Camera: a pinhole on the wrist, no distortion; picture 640 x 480 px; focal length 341.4 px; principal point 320.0 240.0 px. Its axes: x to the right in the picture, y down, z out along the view. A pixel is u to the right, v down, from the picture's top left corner.
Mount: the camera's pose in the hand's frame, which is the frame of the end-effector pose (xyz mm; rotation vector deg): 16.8 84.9 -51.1 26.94 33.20 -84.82
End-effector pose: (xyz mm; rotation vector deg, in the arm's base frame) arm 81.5 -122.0 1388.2 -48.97 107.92 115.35
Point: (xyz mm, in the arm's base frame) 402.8 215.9 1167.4
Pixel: 445.3 74.7
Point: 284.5 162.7 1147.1
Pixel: 435.8 144.8
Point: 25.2 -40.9 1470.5
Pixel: 26.2 100.7
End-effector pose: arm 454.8 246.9 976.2 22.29 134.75 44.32
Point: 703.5 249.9 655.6
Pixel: 280.4 176.7
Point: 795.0 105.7 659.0
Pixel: 338.4 93.1
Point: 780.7 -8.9 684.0
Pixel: 408.5 55.1
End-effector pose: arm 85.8 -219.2 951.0 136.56 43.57 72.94
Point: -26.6 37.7 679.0
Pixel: 611.8 124.1
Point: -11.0 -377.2 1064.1
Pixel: behind the camera
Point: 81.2 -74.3 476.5
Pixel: 432.7 45.0
